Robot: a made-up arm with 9 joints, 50 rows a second.
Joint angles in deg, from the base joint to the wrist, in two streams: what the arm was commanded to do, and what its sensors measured. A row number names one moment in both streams.
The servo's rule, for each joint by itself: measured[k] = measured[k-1] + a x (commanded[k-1-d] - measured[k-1]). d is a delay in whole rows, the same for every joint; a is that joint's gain. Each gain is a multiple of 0.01, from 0.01 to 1. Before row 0 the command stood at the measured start. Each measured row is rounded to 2 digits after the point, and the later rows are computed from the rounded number. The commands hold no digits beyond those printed.
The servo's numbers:
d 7
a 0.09 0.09 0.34 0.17 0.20 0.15 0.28 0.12 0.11
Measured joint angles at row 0:
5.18 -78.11 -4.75 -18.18 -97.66 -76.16 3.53 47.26 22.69
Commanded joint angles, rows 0 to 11:
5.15 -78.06 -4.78 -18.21 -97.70 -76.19 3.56 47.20 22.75
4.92 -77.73 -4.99 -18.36 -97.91 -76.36 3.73 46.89 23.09
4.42 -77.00 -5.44 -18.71 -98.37 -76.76 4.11 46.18 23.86
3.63 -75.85 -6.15 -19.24 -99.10 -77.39 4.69 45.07 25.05
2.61 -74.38 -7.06 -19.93 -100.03 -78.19 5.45 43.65 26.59
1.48 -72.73 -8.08 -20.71 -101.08 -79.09 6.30 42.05 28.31
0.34 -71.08 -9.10 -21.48 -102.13 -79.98 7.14 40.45 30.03
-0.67 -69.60 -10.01 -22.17 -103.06 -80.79 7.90 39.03 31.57
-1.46 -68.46 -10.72 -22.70 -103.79 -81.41 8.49 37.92 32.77
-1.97 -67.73 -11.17 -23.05 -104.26 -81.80 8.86 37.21 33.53
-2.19 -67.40 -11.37 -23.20 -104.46 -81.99 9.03 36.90 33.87
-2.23 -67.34 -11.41 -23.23 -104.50 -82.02 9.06 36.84 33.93
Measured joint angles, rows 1 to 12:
5.18 -78.11 -4.75 -18.18 -97.66 -76.16 3.53 47.26 22.69
5.18 -78.11 -4.75 -18.18 -97.66 -76.16 3.53 47.26 22.69
5.18 -78.11 -4.75 -18.18 -97.66 -76.16 3.53 47.26 22.69
5.18 -78.11 -4.75 -18.18 -97.66 -76.16 3.53 47.26 22.69
5.18 -78.11 -4.75 -18.18 -97.66 -76.16 3.53 47.26 22.69
5.18 -78.11 -4.75 -18.18 -97.66 -76.16 3.53 47.26 22.69
5.18 -78.11 -4.75 -18.18 -97.66 -76.16 3.53 47.26 22.69
5.18 -78.11 -4.76 -18.19 -97.67 -76.16 3.54 47.25 22.70
5.16 -78.08 -4.84 -18.22 -97.72 -76.19 3.59 47.21 22.74
5.09 -77.98 -5.04 -18.30 -97.85 -76.28 3.74 47.09 22.86
4.96 -77.79 -5.42 -18.46 -98.10 -76.45 4.01 46.85 23.10
4.75 -77.48 -5.98 -18.71 -98.49 -76.71 4.41 46.47 23.48

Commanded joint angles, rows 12 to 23:
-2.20 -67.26 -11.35 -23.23 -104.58 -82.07 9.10 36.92 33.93
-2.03 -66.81 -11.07 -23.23 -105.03 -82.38 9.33 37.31 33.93
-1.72 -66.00 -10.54 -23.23 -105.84 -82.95 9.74 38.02 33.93
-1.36 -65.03 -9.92 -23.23 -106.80 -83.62 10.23 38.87 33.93
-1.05 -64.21 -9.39 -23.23 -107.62 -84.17 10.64 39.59 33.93
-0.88 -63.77 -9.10 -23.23 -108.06 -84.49 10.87 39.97 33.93
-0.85 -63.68 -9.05 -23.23 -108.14 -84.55 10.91 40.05 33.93
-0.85 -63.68 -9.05 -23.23 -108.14 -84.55 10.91 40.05 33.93
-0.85 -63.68 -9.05 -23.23 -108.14 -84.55 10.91 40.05 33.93
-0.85 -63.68 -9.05 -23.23 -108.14 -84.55 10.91 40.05 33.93
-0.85 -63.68 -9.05 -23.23 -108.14 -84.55 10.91 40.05 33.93
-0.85 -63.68 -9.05 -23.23 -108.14 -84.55 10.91 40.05 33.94
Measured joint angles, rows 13 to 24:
4.46 -77.05 -6.69 -19.05 -99.01 -77.07 4.94 45.94 24.01
4.09 -76.51 -7.51 -19.46 -99.63 -77.51 5.56 45.28 24.67
3.66 -75.89 -8.36 -19.92 -100.32 -78.00 6.22 44.53 25.43
3.20 -75.22 -9.16 -20.39 -101.01 -78.51 6.86 43.74 26.24
2.73 -74.55 -9.84 -20.84 -101.66 -79.00 7.42 42.96 27.04
2.29 -73.91 -10.36 -21.24 -102.22 -79.45 7.87 42.23 27.79
1.88 -73.32 -10.72 -21.58 -102.68 -79.84 8.20 41.58 28.47
1.51 -72.77 -10.93 -21.86 -103.06 -80.17 8.45 41.02 29.07
1.19 -72.23 -10.98 -22.09 -103.45 -80.50 8.70 40.57 29.60
0.93 -71.67 -10.83 -22.28 -103.93 -80.87 8.99 40.26 30.08
0.72 -71.07 -10.52 -22.44 -104.50 -81.28 9.34 40.09 30.50
0.56 -70.45 -10.14 -22.57 -105.12 -81.71 9.70 40.03 30.88

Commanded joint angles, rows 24 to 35:
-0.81 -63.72 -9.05 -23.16 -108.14 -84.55 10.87 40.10 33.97
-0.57 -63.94 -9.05 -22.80 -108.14 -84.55 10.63 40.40 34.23
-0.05 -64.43 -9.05 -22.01 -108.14 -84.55 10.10 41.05 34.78
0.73 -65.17 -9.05 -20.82 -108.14 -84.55 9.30 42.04 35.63
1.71 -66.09 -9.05 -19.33 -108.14 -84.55 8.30 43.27 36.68
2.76 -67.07 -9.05 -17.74 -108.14 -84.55 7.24 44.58 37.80
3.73 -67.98 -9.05 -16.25 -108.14 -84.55 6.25 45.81 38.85
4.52 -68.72 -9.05 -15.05 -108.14 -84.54 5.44 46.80 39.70
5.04 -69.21 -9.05 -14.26 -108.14 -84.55 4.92 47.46 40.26
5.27 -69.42 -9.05 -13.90 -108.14 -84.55 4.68 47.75 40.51
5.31 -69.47 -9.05 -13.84 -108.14 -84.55 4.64 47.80 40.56
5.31 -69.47 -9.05 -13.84 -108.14 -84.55 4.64 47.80 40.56
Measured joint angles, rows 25 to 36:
0.43 -69.85 -9.79 -22.68 -105.71 -82.13 10.03 40.02 31.22
0.31 -69.29 -9.54 -22.77 -106.20 -82.49 10.28 40.02 31.52
0.21 -68.79 -9.37 -22.85 -106.59 -82.80 10.46 40.02 31.79
0.11 -68.33 -9.26 -22.91 -106.90 -83.06 10.59 40.02 32.03
0.02 -67.91 -9.19 -22.96 -107.15 -83.28 10.68 40.02 32.24
-0.06 -67.53 -9.14 -23.01 -107.35 -83.47 10.74 40.02 32.43
-0.13 -67.18 -9.11 -23.05 -107.51 -83.63 10.79 40.02 32.60
-0.19 -66.87 -9.09 -23.07 -107.64 -83.77 10.81 40.03 32.75
-0.22 -66.61 -9.08 -23.02 -107.74 -83.89 10.76 40.07 32.91
-0.20 -66.41 -9.07 -22.85 -107.82 -83.99 10.58 40.19 33.12
-0.12 -66.30 -9.06 -22.50 -107.88 -84.07 10.22 40.41 33.40
0.04 -66.28 -9.06 -21.96 -107.93 -84.14 9.68 40.75 33.76

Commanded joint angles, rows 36 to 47:
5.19 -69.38 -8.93 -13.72 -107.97 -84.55 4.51 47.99 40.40
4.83 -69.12 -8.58 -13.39 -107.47 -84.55 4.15 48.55 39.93
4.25 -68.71 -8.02 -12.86 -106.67 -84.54 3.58 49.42 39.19
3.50 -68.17 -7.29 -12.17 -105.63 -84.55 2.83 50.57 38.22
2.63 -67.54 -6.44 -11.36 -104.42 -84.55 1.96 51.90 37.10
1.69 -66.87 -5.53 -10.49 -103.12 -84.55 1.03 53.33 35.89
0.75 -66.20 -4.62 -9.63 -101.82 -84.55 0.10 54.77 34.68
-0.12 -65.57 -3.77 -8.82 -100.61 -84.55 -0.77 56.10 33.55
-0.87 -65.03 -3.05 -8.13 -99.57 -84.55 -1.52 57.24 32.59
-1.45 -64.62 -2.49 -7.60 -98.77 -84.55 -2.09 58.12 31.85
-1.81 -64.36 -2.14 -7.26 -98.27 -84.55 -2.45 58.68 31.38
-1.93 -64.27 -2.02 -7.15 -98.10 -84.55 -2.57 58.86 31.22
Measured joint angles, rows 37 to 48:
0.28 -66.35 -9.06 -21.24 -107.97 -84.20 9.00 41.21 34.20
0.59 -66.50 -9.06 -20.39 -108.00 -84.25 8.23 41.76 34.71
0.94 -66.70 -9.06 -19.48 -108.03 -84.29 7.45 42.36 35.26
1.31 -66.93 -9.06 -18.59 -108.05 -84.33 6.74 42.97 35.81
1.67 -67.15 -9.06 -17.79 -108.07 -84.36 6.16 43.54 36.33
2.00 -67.36 -9.06 -17.12 -108.08 -84.39 5.73 44.05 36.80
2.30 -67.55 -9.06 -16.56 -108.09 -84.41 5.42 44.50 37.21
2.56 -67.71 -9.02 -16.08 -108.07 -84.43 5.17 44.92 37.56
2.76 -67.84 -8.87 -15.62 -107.95 -84.45 4.88 45.36 37.82
2.89 -67.92 -8.58 -15.15 -107.69 -84.46 4.52 45.85 37.97
2.94 -67.94 -8.14 -14.64 -107.28 -84.47 4.05 46.42 38.00
2.91 -67.90 -7.56 -14.08 -106.71 -84.48 3.46 47.08 37.90

